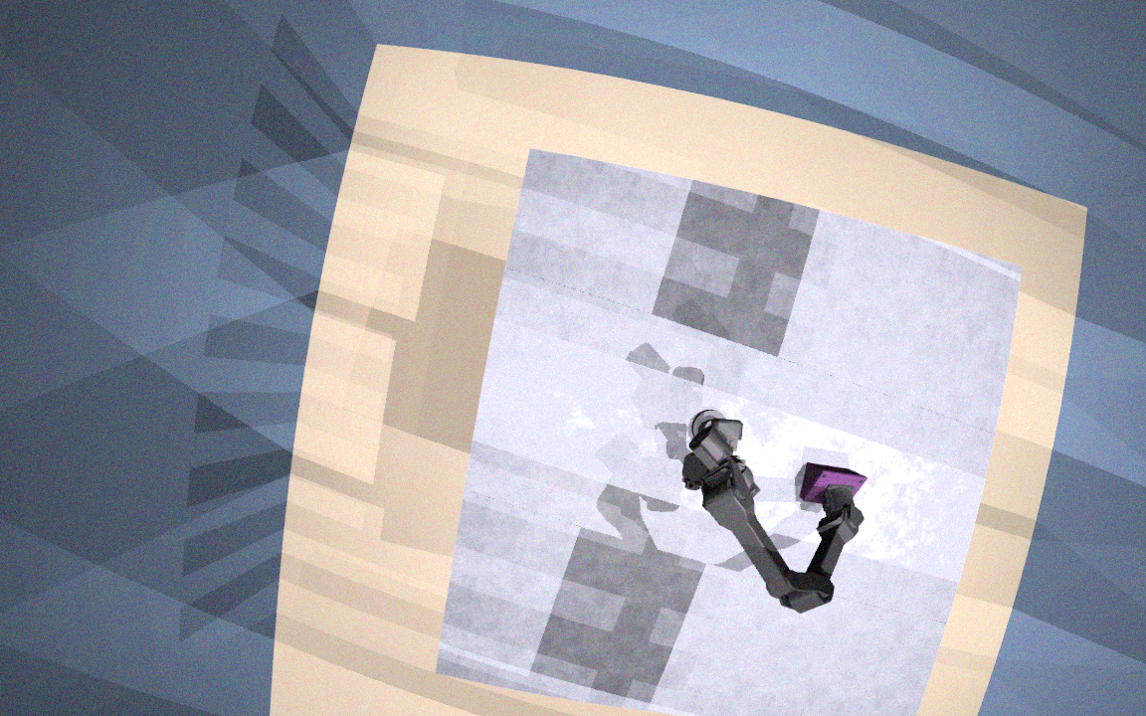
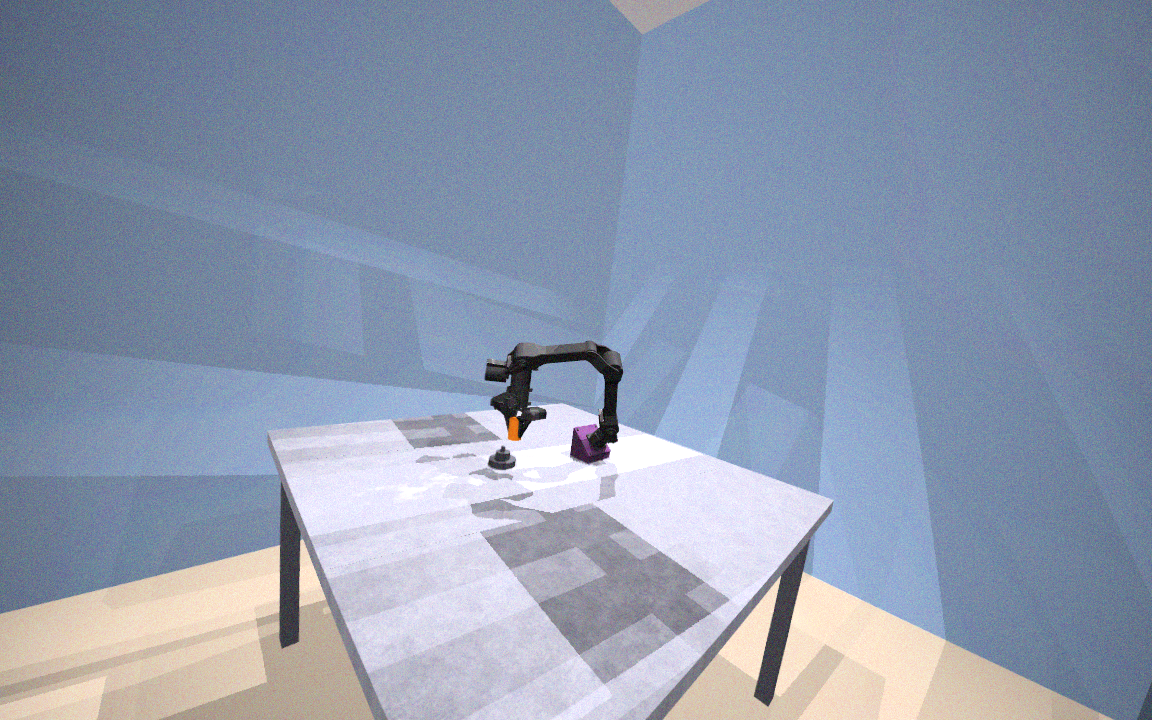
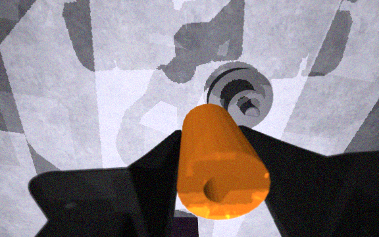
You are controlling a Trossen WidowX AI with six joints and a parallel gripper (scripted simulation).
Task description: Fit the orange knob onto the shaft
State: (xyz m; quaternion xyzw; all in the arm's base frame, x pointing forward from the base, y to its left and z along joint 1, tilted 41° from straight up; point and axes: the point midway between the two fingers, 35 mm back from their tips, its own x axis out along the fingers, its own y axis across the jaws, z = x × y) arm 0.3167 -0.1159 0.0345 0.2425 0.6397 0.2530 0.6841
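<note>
Right now the short shaft is 8 cm below my gripper tip, 5 cm to the right of it and 1 cm behind it. Also, from my gripper tip: orange knob (2 cm above).
</note>
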